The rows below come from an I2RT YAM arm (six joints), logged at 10 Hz.
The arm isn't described. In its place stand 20 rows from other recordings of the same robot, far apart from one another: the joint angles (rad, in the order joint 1, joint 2, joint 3, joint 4, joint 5, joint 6), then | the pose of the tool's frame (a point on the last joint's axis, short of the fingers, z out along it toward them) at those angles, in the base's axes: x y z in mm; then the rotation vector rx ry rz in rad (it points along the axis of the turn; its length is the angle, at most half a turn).
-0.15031 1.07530 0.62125 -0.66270 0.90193 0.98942 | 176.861 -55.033 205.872 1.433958 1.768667 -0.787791
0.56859 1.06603 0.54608 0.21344 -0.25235 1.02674 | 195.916 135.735 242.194 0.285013 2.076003 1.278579
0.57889 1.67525 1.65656 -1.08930 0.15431 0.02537 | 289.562 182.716 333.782 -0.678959 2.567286 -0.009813
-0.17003 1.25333 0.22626 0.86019 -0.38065 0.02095 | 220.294 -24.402 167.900 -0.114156 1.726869 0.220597
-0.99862 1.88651 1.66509 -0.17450 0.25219 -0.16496 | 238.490 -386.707 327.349 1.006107 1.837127 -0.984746
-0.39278 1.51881 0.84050 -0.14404 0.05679 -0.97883 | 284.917 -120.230 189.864 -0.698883 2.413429 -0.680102
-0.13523 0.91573 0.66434 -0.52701 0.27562 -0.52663 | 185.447 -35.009 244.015 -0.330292 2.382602 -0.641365
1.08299 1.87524 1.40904 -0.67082 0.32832 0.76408 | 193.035 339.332 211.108 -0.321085 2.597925 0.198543
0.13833 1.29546 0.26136 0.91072 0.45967 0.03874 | 230.136 16.093 174.649 0.259020 1.667758 -0.256053
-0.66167 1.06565 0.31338 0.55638 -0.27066 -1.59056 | 178.123 -126.655 199.850 -1.079226 1.662510 -1.344675
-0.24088 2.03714 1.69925 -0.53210 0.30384 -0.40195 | 443.555 -119.927 242.179 -0.061513 2.496192 -0.649987
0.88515 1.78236 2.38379 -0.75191 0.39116 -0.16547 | 231.608 261.689 543.685 -0.598259 1.605994 0.198232
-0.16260 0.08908 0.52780 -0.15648 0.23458 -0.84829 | 55.582 -17.503 325.629 -0.254276 1.341977 -1.008844
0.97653 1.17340 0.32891 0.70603 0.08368 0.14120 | 133.381 192.067 198.496 -0.657864 1.641138 0.752642
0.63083 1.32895 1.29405 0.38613 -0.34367 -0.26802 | 238.957 189.386 458.224 -0.803514 0.967794 0.523648
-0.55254 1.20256 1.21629 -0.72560 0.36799 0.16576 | 206.330 -142.270 353.123 0.989141 2.078515 -0.620744
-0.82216 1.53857 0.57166 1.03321 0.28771 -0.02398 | 202.170 -232.450 216.931 0.826419 1.339901 -0.888029
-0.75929 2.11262 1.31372 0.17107 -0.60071 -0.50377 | 342.919 -297.722 145.257 -0.059962 2.077466 -0.104715
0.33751 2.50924 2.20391 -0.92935 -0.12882 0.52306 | 489.816 176.742 149.924 0.234317 2.856977 0.370882
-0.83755 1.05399 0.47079 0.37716 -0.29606 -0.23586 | 163.570 -166.068 236.080 0.322076 1.767367 -0.512442
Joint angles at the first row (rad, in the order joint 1, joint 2, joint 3, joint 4, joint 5, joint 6):
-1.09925 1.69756 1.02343 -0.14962 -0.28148 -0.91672
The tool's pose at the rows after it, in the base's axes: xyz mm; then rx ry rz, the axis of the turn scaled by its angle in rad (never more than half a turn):
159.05 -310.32 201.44 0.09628 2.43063 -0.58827
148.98 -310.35 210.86 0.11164 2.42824 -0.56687
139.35 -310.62 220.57 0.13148 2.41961 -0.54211
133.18 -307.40 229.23 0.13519 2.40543 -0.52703
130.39 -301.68 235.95 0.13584 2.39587 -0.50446
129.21 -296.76 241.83 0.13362 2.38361 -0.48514
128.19 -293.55 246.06 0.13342 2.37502 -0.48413
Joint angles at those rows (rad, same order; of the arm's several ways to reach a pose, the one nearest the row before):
-1.13024 1.65734 1.03081 -0.21128 -0.32979 -0.92349
-1.15945 1.63174 1.04682 -0.26871 -0.35765 -0.93229
-1.18884 1.60963 1.06685 -0.32480 -0.38983 -0.93567
-1.20501 1.58139 1.07327 -0.36239 -0.41696 -0.93852
-1.20875 1.55318 1.07367 -0.39789 -0.43754 -0.93517
-1.20868 1.53032 1.07511 -0.42437 -0.45681 -0.92967
-1.20878 1.51288 1.07381 -0.43478 -0.46357 -0.92547

